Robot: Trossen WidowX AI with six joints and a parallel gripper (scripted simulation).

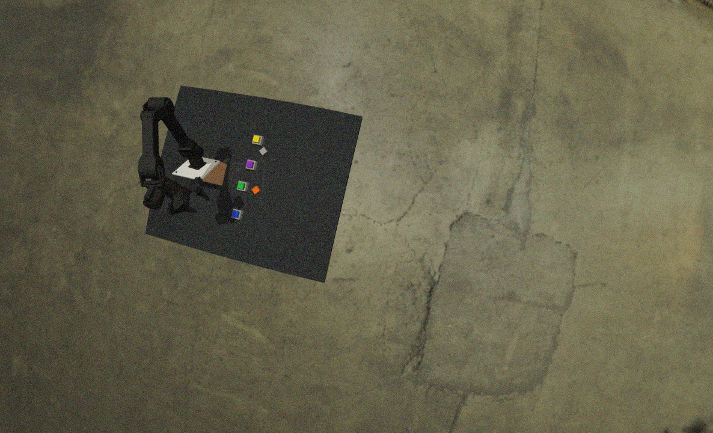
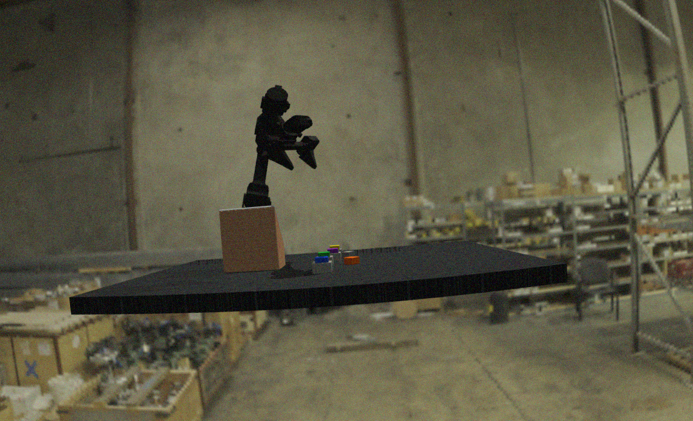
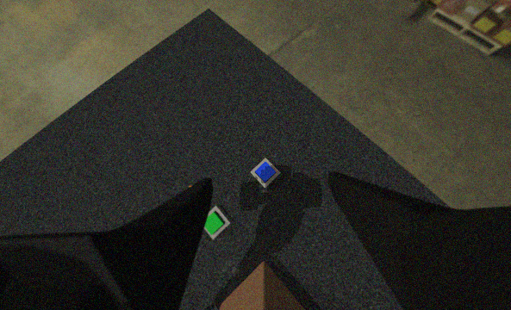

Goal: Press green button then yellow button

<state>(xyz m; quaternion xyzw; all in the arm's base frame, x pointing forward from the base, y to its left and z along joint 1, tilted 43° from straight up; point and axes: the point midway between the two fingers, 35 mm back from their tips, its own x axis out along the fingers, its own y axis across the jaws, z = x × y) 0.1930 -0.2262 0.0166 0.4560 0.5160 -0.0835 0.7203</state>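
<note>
Now: the green button 240 mm below my gripper tip, 130 mm to the left of it and 20 mm ahead of it. From my gripper tip the other things lie so: orange block: 260 mm below, 130 mm to the left, 100 mm ahead; purple button: 250 mm to the left, 240 mm below, 30 mm ahead; blue button: 240 mm below, 30 mm ahead, 20 mm to the right.
</note>
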